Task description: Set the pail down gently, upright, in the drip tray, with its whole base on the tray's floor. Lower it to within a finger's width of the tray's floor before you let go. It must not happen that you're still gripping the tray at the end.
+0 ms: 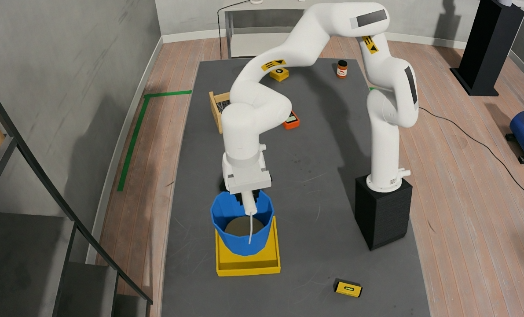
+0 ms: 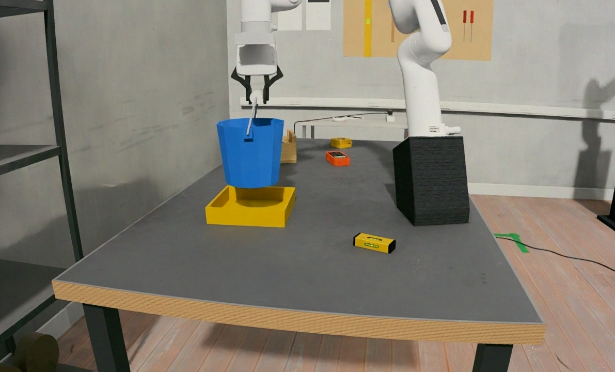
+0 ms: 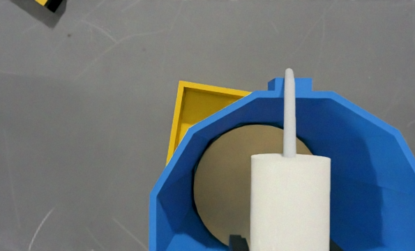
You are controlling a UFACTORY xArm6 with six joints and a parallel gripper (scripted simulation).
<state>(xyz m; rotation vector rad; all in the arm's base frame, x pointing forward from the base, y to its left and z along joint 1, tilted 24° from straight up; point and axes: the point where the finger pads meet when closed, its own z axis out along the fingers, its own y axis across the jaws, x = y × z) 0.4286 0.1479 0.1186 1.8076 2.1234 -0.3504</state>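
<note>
My gripper is now 9 cm above the blue pail and 1 cm short of it. Round my hand: white bail handle: 3 cm below, 1 cm ahead; yellow spirit level: 30 cm below, 29 cm behind, 20 cm to the left; yellow drip tray: 30 cm below, 2 cm ahead.
</note>
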